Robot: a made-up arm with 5 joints.
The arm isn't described. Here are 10 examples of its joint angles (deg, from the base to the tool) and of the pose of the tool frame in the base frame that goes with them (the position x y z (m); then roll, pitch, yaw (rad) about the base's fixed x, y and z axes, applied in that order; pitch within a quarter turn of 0, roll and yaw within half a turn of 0).
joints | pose
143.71 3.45 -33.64 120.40 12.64 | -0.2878 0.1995 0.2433 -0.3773 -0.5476 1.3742
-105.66 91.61 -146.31 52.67 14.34 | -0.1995 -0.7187 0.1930 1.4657 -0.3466 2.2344
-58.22 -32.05 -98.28 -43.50 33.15 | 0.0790 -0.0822 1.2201 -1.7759 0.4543 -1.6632
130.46 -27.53 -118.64 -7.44 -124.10 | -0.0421 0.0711 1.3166 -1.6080 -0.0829 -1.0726
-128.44 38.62 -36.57 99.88 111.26 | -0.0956 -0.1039 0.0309 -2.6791 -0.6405 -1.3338
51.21 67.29 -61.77 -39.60 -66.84 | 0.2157 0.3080 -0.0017 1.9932 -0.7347 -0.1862
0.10 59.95 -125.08 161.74 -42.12 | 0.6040 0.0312 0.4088 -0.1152 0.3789 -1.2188
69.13 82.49 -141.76 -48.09 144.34 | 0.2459 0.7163 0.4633 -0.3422 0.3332 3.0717
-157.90 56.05 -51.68 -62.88 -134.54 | -0.3602 -0.1080 0.0974 0.4146 -1.1662 -1.5535
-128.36 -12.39 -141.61 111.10 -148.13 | -0.1470 -0.1324 1.2471 0.7392 -0.8821 -1.1667
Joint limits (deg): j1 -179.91..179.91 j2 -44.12..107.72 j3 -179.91..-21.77 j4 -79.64..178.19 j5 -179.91..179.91
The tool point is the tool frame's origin. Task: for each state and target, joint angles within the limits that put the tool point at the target. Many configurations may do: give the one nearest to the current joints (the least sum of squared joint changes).
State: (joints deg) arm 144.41 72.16 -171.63 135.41 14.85
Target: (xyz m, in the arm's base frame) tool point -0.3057 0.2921 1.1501
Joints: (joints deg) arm 134.38 32.02 -179.91 114.25 16.74
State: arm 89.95 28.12 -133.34 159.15 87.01
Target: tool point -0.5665 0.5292 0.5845
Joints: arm 136.11 54.20 -141.36 113.44 90.46
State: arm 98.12 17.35 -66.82 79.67 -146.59
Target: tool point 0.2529 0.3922 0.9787
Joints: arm 55.37 -30.66 -81.35 91.20 -143.74
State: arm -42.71 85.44 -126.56 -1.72 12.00
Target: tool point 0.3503 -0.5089 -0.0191
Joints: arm -57.55 107.17 -138.80 16.65 18.20
